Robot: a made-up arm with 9 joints. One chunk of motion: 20 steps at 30 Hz.
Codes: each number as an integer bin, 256 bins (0 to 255) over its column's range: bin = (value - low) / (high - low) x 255, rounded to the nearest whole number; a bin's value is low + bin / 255 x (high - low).
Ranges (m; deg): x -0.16..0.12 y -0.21..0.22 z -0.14..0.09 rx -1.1..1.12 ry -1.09..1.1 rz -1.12..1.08
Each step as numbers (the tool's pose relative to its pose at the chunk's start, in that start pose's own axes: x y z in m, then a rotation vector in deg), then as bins.
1 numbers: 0.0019 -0.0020 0.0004 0.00 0.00 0.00
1 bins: 147 123 156 126 127 130
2 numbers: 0.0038 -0.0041 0.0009 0.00 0.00 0.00
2 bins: 149 122 156 126 127 130
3 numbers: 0.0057 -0.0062 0.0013 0.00 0.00 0.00
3 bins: 151 121 157 126 127 130
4 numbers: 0.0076 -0.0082 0.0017 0.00 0.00 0.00
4 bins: 153 120 157 126 127 130
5 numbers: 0.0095 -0.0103 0.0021 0.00 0.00 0.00
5 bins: 154 118 158 126 127 130
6 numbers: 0.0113 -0.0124 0.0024 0.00 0.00 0.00
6 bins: 156 117 158 126 127 130
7 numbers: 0.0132 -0.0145 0.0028 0.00 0.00 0.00
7 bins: 158 116 158 126 127 130
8 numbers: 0.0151 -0.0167 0.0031 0.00 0.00 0.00
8 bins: 159 115 159 126 127 130
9 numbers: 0.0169 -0.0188 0.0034 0.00 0.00 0.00
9 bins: 161 113 159 126 127 130
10 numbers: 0.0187 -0.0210 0.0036 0.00 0.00 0.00
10 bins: 163 112 159 126 127 130
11 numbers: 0.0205 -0.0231 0.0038 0.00 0.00 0.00
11 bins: 164 111 159 126 127 130
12 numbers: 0.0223 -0.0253 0.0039 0.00 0.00 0.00
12 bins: 166 110 160 126 127 130
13 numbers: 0.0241 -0.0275 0.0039 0.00 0.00 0.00
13 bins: 168 108 160 126 127 130
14 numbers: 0.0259 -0.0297 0.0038 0.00 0.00 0.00
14 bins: 169 107 159 126 127 130
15 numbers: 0.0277 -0.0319 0.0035 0.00 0.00 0.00
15 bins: 171 106 159 126 127 130
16 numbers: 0.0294 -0.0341 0.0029 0.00 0.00 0.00
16 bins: 172 104 158 126 127 130
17 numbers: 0.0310 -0.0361 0.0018 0.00 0.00 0.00
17 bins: 174 103 157 126 127 130
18 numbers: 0.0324 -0.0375 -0.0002 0.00 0.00 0.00
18 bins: 175 102 155 126 127 130
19 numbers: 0.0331 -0.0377 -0.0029 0.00 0.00 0.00
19 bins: 176 102 152 126 127 130
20 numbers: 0.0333 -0.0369 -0.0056 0.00 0.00 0.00
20 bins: 176 103 149 126 127 130
